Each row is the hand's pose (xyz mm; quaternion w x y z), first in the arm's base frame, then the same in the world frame.
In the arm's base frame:
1: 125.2 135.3 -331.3 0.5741 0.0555 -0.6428 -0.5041
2: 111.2 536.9 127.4 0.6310 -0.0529 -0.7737 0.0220
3: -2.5 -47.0 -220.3 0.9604 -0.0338 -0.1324 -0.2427
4: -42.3 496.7 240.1 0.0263 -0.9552 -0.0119 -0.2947
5: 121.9 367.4 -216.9 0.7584 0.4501 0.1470 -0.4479
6: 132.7 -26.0 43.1 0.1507 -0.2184 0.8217 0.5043
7: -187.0 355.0 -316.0 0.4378 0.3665 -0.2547 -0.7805
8: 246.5 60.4 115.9 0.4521 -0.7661 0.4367 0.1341
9: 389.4 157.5 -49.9 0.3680 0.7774 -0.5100 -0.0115
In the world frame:
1: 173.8 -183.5 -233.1 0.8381 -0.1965 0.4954 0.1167
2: 253.3 420.7 -253.1 0.7593 0.3272 0.4848 0.2851
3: 327.5 -243.9 -419.0 0.3059 -0.1589 0.8577 0.3816
4: 426.4 457.7 -334.1 0.1432 -0.3536 -0.3457 0.8573
5: 187.6 58.8 -143.3 0.1040 -0.4140 0.8909 -0.1552
6: 241.8 -28.0 -603.8 0.9321 -0.1228 -0.1213 -0.3184
7: 473.4 -51.6 -36.2 0.5732 -0.5743 0.5324 -0.2411
8: 139.5 95.4 -609.1 0.3984 0.1121 -0.1532 -0.8973
9: -35.4 59.1 -449.6 0.4937 0.2667 0.5934 -0.5770

